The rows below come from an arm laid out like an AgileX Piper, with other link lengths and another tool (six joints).
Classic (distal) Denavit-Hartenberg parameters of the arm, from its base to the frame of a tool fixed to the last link. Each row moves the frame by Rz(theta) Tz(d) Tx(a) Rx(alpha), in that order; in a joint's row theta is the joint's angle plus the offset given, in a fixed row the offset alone. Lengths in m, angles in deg.
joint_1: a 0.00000, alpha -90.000, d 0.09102, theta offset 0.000
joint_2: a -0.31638, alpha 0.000, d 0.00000, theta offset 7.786
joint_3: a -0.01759, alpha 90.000, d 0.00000, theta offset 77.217
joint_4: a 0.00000, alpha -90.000, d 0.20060, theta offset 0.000
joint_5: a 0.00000, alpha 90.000, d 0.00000, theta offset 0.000
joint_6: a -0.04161, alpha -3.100, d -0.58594, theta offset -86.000
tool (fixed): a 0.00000, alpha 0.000, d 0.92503, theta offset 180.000
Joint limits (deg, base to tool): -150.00..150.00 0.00..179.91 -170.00..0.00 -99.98..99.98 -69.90..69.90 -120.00..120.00
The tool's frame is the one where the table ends.
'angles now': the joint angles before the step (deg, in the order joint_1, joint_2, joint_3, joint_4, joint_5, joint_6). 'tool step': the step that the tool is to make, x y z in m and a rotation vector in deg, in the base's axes. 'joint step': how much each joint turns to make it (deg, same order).
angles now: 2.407 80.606 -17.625 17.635 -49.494 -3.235
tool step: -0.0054 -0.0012 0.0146 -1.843 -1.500 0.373
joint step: -0.015 -2.883 -0.009 0.153 0.983 -2.328
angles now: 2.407 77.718 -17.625 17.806 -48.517 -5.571
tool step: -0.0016 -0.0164 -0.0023 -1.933 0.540 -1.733
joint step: -1.839 -0.064 0.006 0.267 0.151 -2.190
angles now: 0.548 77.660 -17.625 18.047 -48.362 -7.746
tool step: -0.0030 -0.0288 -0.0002 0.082 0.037 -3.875
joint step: -3.665 -0.049 0.009 0.286 0.058 -0.101
